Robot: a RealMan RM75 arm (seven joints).
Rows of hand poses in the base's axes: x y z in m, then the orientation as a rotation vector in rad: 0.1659 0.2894 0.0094 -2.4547 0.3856 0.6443; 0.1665 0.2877 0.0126 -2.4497 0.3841 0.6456; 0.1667 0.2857 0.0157 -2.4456 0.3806 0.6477; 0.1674 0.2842 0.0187 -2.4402 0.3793 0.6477; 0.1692 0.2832 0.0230 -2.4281 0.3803 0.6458; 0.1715 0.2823 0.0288 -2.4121 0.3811 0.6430; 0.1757 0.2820 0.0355 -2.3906 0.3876 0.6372; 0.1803 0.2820 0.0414 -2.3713 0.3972 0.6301; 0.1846 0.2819 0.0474 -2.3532 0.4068 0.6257; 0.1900 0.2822 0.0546 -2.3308 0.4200 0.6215; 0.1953 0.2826 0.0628 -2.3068 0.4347 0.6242; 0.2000 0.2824 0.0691 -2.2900 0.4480 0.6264; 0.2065 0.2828 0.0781 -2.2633 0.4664 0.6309; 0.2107 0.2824 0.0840 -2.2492 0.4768 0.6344; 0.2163 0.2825 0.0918 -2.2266 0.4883 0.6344; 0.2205 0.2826 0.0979 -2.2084 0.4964 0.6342; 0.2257 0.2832 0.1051 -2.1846 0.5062 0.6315
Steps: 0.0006 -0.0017 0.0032 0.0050 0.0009 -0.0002; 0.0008 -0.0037 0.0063 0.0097 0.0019 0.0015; 0.0015 -0.0052 0.0093 0.0151 0.0020 0.0007; 0.0033 -0.0062 0.0136 0.0262 0.0017 -0.0040; 0.0056 -0.0071 0.0194 0.0412 0.0010 -0.0100; 0.0098 -0.0074 0.0261 0.0597 -0.0002 -0.0223; 0.0144 -0.0074 0.0320 0.0754 -0.0017 -0.0364; 0.0187 -0.0075 0.0380 0.0896 -0.0013 -0.0494; 0.0241 -0.0072 0.0452 0.1067 0.0004 -0.0662; 0.0294 -0.0068 0.0534 0.1241 0.0078 -0.0827; 0.0341 -0.0070 0.0597 0.1352 0.0140 -0.0962; 0.0406 -0.0066 0.0687 0.1535 0.0240 -0.1157; 0.0448 -0.0070 0.0746 0.1627 0.0304 -0.1262; 0.0504 -0.0069 0.0824 0.1797 0.0353 -0.1411; 0.0546 -0.0068 0.0885 0.1936 0.0388 -0.1524; 0.0598 -0.0062 0.0957 0.2123 0.0415 -0.1674
